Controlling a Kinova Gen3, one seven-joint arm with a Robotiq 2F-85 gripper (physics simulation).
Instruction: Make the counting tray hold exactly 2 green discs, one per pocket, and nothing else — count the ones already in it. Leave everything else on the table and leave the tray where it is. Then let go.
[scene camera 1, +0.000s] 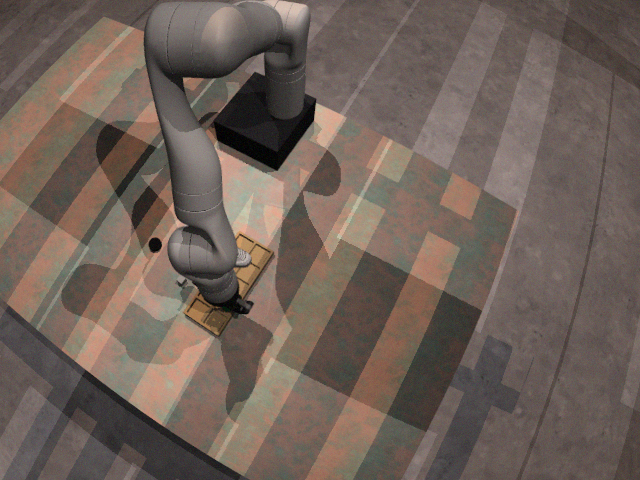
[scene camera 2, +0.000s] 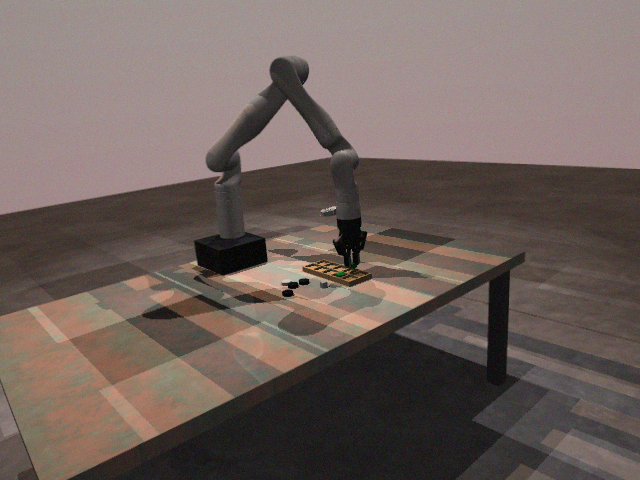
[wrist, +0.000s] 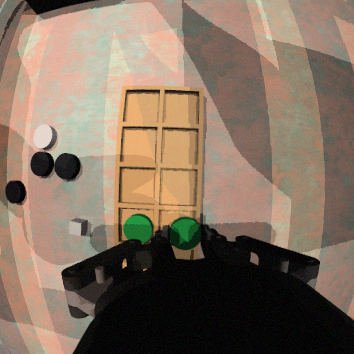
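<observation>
The tan counting tray (wrist: 161, 88) (scene camera 1: 209, 317) (scene camera 2: 320, 268) has two columns of pockets. One green disc (wrist: 138, 228) (scene camera 2: 340, 274) lies in the near left pocket. My gripper (wrist: 184, 233) (scene camera 1: 240, 306) (scene camera 2: 351, 263) is shut on a second green disc (wrist: 185, 232) and holds it just over the near right pocket, beside the first disc. In the wrist view the other pockets are empty. In scene camera 1 the arm hides much of the tray.
Left of the tray lie a white disc (wrist: 43, 136) (scene camera 2: 285, 282), three black discs (wrist: 41, 164) (wrist: 67, 166) (wrist: 15, 192) and a small grey cube (wrist: 78, 227) (scene camera 2: 324, 284). The black robot base (scene camera 1: 264, 126) stands behind the tray.
</observation>
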